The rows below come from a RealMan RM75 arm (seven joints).
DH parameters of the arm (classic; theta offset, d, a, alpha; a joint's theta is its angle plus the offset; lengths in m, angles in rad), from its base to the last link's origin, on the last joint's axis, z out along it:
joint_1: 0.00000 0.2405 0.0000 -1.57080
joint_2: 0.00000 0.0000 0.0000 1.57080
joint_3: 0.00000 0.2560 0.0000 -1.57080
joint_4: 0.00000 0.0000 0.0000 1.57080
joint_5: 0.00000 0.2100 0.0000 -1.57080
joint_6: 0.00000 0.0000 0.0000 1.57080
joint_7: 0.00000 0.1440 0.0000 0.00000
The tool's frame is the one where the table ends.
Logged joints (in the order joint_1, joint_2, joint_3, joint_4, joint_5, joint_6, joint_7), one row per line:
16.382, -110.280, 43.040, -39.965, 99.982, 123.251, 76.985
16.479, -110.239, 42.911, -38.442, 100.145, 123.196, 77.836
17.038, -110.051, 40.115, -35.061, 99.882, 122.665, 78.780
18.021, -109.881, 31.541, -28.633, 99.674, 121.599, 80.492
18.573, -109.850, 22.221, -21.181, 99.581, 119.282, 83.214
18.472, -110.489, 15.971, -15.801, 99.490, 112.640, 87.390
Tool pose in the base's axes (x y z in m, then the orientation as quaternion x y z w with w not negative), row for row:
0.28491, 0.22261, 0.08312, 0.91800, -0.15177, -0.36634, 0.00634
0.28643, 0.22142, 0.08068, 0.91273, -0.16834, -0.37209, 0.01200
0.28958, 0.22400, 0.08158, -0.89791, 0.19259, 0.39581, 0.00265
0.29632, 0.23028, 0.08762, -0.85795, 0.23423, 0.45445, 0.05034
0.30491, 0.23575, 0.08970, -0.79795, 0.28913, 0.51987, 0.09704
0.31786, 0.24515, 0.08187, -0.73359, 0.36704, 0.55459, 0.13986
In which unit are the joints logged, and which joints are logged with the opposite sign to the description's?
The joints are logged in degrees. Opposite sign: joint_2, joint_3, joint_5, joint_6.
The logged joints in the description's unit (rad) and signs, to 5 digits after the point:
0.28592, 1.92475, -0.75119, -0.69752, -1.74502, -2.15114, 1.34364
0.28761, 1.92403, -0.74894, -0.67094, -1.74786, -2.15018, 1.35849
0.29737, 1.92075, -0.70014, -0.61193, -1.74327, -2.14091, 1.37497
0.31453, 1.91779, -0.55049, -0.49974, -1.73964, -2.12230, 1.40485
0.32416, 1.91724, -0.38783, -0.36968, -1.73802, -2.08186, 1.45236
0.32240, 1.92840, -0.27875, -0.27578, -1.73643, -1.96594, 1.52524

